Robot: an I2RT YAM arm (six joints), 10 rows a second.
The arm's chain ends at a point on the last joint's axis. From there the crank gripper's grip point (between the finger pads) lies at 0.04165 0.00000 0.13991 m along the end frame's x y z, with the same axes.
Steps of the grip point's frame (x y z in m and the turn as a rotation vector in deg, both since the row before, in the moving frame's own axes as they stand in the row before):
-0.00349, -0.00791, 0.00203, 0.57, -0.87, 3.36
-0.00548, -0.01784, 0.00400, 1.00, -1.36, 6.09
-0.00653, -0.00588, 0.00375, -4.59, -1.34, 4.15
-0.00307, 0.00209, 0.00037, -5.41, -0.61, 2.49
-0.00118, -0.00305, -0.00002, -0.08, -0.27, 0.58
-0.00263, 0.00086, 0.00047, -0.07, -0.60, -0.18
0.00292, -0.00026, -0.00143, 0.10, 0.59, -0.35
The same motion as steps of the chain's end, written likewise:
-0.00133, -0.00889, 0.00141, 0.57, -0.87, 3.36
-0.00205, -0.01964, 0.00304, 1.00, -1.36, 6.09
-0.00274, -0.02000, 0.00339, -4.59, -1.34, 4.15
-0.00125, -0.01289, 0.00064, -5.41, -0.61, 2.49
-0.00052, -0.00366, -0.00021, -0.08, -0.27, 0.58
-0.00116, 0.00082, 0.00004, -0.07, -0.60, -0.18
0.00148, 0.00024, -0.00099, 0.10, 0.59, -0.35

